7 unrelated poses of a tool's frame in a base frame.
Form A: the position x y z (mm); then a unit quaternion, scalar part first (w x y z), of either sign.
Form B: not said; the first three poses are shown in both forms.
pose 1, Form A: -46.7, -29.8, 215.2, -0.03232, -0.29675, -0.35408, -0.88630
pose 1, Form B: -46.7, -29.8, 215.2, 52.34, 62.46, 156.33
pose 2, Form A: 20.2, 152.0, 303.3, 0.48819, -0.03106, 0.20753, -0.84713
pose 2, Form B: 20.2, 152.0, 303.3, -4.33, 28.91, -117.99
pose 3, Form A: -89.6, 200.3, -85.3, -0.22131, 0.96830, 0.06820, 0.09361
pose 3, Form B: -89.6, 200.3, -85.3, -153.34, -10.80, -14.82
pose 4, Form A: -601.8, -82.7, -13.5, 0.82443, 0.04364, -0.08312, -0.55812
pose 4, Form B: -601.8, -82.7, -13.5, 5.32, -10.12, -67.98
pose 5, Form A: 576.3, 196.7, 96.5, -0.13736, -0.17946, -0.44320, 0.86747
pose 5, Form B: 576.3, 196.7, 96.5, 29.75, 73.47, -143.81
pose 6, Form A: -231.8, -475.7, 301.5, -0.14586, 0.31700, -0.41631, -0.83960
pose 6, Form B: -231.8, -475.7, 301.5, -52.30, 68.69, 138.53
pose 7, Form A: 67.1, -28.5, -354.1, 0.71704, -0.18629, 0.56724, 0.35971
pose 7, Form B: 67.1, -28.5, -354.1, -23.62, 71.92, 45.61
